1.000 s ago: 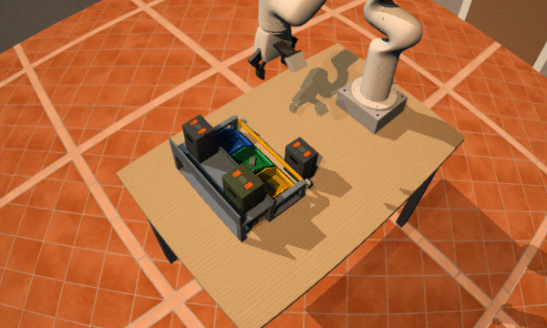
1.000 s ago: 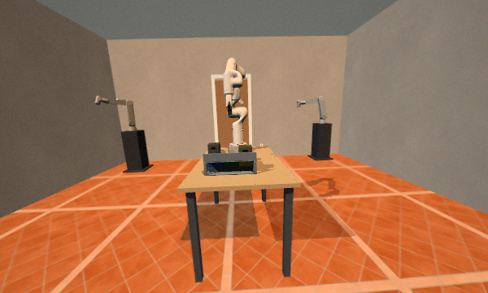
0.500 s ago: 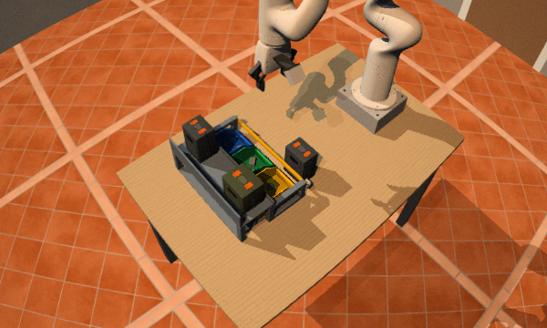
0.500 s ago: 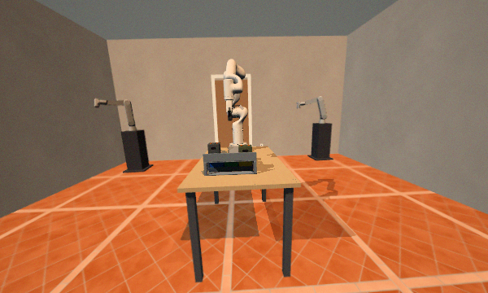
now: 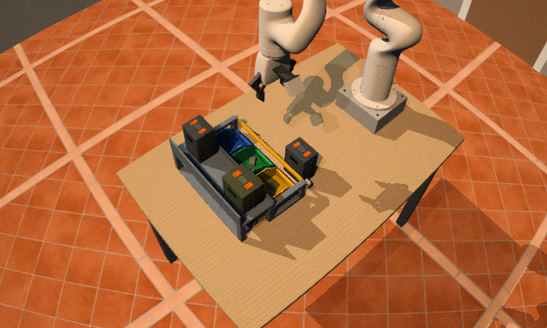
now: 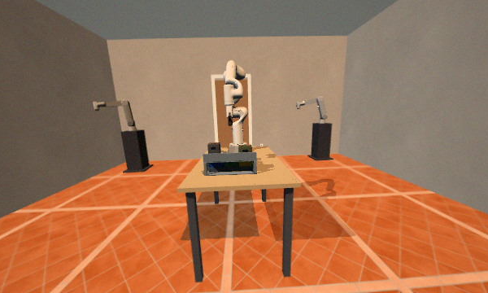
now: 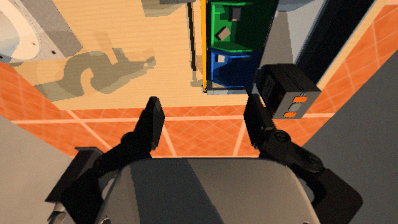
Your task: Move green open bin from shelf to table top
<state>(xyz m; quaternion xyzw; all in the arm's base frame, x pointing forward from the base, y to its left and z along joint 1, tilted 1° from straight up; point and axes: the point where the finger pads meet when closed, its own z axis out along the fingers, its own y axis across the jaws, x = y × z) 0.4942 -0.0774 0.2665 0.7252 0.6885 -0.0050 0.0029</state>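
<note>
Right now the thin yellow rod is 290 mm below my hand. From my hand the other things lie so: green bin (300 mm below, 110 mm ahead, 10 mm to the right); yellow bin (300 mm below, 110 mm to the left, 110 mm ahead); dark box (280 mm below, 110 mm to the left, 40 mm behind).
</note>
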